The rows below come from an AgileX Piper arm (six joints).
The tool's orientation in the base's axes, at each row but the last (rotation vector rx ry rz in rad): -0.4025 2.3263 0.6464; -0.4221 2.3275 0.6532; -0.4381 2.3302 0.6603; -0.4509 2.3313 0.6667; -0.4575 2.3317 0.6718; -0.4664 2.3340 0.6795; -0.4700 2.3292 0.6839; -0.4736 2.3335 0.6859
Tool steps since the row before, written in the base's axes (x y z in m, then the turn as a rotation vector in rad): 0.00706 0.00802 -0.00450 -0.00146 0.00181 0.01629; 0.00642 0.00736 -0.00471 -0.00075 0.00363 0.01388; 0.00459 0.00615 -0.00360 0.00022 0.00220 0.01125; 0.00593 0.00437 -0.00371 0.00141 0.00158 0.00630; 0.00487 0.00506 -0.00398 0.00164 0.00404 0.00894; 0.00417 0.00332 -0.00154 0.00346 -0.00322 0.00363; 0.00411 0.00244 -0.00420 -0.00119 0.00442 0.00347; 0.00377 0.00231 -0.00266 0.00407 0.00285 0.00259
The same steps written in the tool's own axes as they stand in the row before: -0.00287 0.00198 0.01106 -0.01029 0.00767 -0.01030; -0.00229 0.00151 0.01049 -0.00938 0.00802 -0.00735; -0.00166 0.00165 0.00815 -0.00810 0.00551 -0.00595; -0.00236 -0.00055 0.00788 -0.00551 0.00275 -0.00249; -0.00153 0.00038 0.00792 -0.00782 0.00553 -0.00268; -0.00246 0.00010 0.00497 -0.00448 -0.00301 -0.00253; -0.00047 -0.00153 0.00616 -0.00215 0.00532 -0.00026; -0.00128 -0.00094 0.00491 -0.00512 0.00117 0.00195
